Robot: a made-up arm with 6 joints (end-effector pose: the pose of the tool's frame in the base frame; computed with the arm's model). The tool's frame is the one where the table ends.
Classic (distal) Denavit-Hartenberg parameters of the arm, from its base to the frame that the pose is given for. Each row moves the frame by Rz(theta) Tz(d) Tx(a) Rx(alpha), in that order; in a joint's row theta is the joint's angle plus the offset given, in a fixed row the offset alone. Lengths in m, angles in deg.
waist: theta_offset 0  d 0.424  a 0.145  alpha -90
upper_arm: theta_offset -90  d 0  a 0.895  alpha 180
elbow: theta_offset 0  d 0  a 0.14  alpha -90
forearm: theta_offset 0  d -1.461  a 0  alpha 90
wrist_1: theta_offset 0  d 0  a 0  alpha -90
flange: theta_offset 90  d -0.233  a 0  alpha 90
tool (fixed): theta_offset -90  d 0  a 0  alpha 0
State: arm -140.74 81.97 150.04 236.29 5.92 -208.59
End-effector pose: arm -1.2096 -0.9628 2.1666 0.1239 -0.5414 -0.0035 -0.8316
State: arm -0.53 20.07 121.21 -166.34 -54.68 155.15
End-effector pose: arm -0.1744 0.0465 2.7676 0.2274 -0.0664 -0.9579 0.1620
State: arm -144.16 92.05 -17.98 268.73 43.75 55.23
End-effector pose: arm -0.5884 -0.2263 -1.1855 0.2357 -0.5901 -0.3250 0.7004
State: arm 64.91 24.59 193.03 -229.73 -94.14 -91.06
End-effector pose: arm -0.2446 -0.9406 1.2429 0.0034 -0.9122 0.2072 0.3534
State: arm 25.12 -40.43 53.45 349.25 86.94 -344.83
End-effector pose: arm -0.7991 -0.4226 2.5504 0.0325 0.3062 -0.9436 -0.1216
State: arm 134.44 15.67 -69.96 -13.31 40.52 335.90
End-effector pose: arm -0.5339 0.5942 -0.3257 0.5096 -0.2296 0.3598 0.7471
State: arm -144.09 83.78 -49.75 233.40 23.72 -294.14
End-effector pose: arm 0.0024 0.0946 -0.7509 0.4128 -0.7488 -0.2348 0.4624
